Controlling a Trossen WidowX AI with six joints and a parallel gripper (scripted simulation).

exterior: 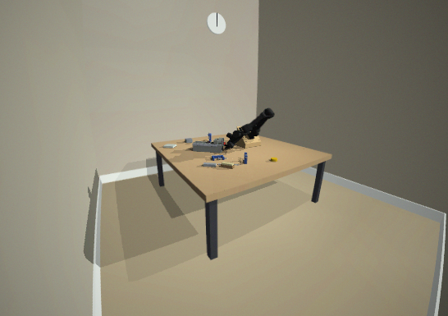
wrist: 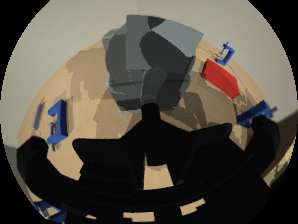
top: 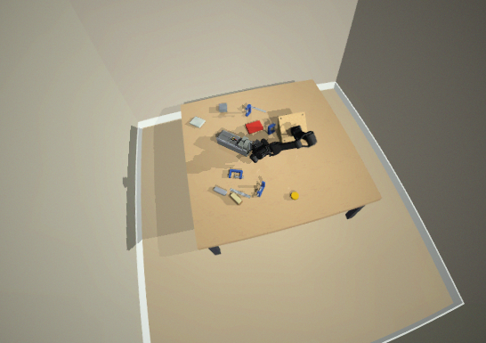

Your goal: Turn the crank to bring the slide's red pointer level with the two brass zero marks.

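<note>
My gripper tip is 30 mm below the dark crank handle, 10 mm to the right of it and 10 mm past it. The rest, counted from my gripper tip: red pointer: 100 mm to the right, 100 mm ahead, 50 mm above; then tan block: 320 mm to the left, 200 mm ahead, 10 mm below; then yellow disc: 410 mm to the left, 190 mm behind, 20 mm below.
</note>
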